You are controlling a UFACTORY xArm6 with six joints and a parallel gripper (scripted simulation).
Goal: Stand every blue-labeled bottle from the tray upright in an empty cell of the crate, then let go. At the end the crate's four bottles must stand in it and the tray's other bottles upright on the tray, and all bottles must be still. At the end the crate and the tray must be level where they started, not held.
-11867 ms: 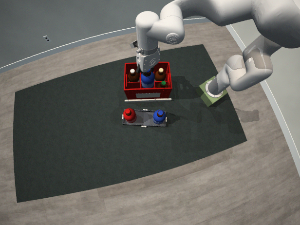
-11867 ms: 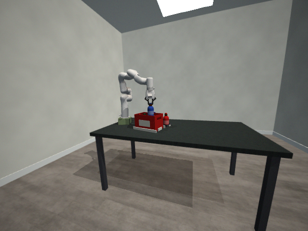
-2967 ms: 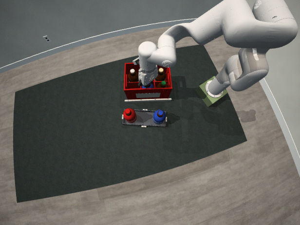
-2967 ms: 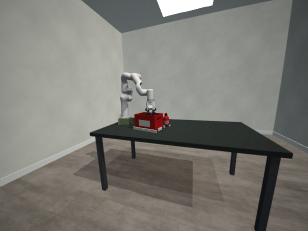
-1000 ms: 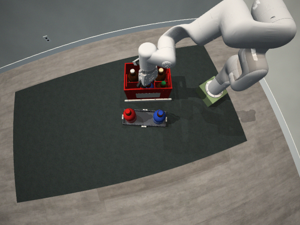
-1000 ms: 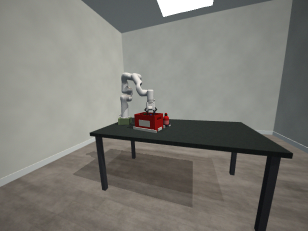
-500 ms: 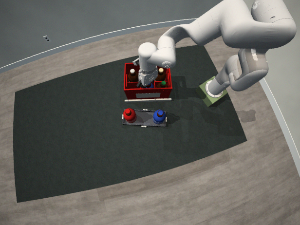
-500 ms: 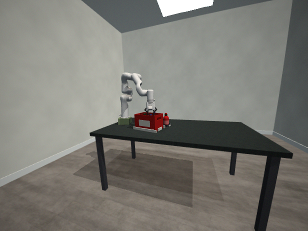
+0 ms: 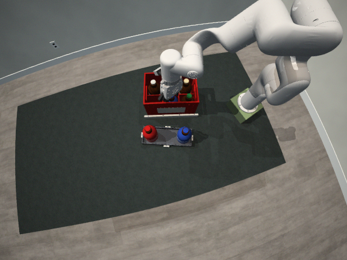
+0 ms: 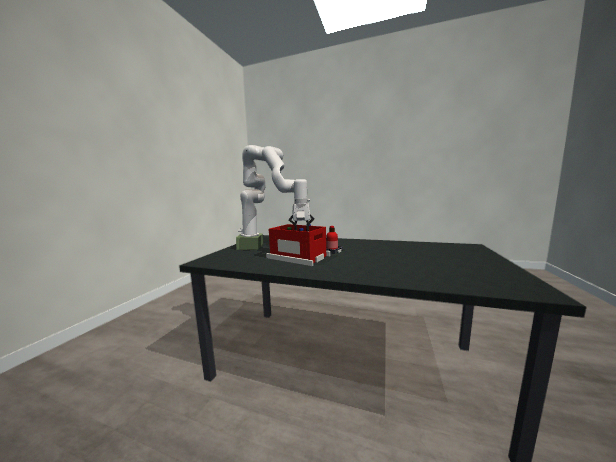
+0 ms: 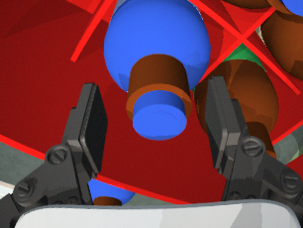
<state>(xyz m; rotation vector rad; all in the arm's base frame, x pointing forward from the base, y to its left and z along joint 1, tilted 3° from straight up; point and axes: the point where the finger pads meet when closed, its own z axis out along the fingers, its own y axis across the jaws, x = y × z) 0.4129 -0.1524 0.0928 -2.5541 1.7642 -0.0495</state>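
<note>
My gripper is now 80 mm above the crate, 40 mm to the left of it and 10 mm past it. From my hand the other things lie so: grey tray: 150 mm to the left, 150 mm below, 80 mm ahead; then red-labeled bottle: 160 mm ahead, 120 mm to the left, 80 mm below.
</note>
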